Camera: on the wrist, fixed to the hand. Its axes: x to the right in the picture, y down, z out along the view.
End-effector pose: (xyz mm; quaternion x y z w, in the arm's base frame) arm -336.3 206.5 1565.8 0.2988 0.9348 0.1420 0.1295
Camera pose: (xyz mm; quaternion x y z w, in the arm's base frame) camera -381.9 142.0 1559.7 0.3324 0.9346 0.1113 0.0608
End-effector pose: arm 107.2 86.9 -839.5 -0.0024 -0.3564 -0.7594 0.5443
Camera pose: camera 52.8 88.2 -897.2 0.0516 -0.3684 -0.7176 0.5888
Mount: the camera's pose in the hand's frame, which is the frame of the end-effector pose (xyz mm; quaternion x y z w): -1.5 -76.3 -21.4 0.0535 0.0502 0.0373 0.9966
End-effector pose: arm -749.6 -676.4 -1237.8 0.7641 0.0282 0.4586 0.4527
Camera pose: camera -737.6 -617.9 -1290.0 0.7638 0.0469 0.5108 0.3918
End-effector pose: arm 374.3 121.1 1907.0 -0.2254 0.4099 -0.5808 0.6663
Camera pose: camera 312.1 109.2 1954.6 -0.1445 0.4193 -0.5872 0.6771
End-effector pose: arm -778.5 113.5 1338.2 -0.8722 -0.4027 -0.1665 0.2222
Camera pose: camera -841.1 145.4 1374.9 -0.8640 -0.3666 -0.1799 0.2945
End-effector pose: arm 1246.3 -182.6 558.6 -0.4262 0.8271 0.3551 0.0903
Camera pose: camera 1309.2 -225.2 536.0 -0.4069 0.8637 0.2916 0.0580
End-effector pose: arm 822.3 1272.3 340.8 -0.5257 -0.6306 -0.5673 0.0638
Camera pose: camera 755.8 1269.7 297.8 -0.5156 -0.6360 -0.5557 0.1445
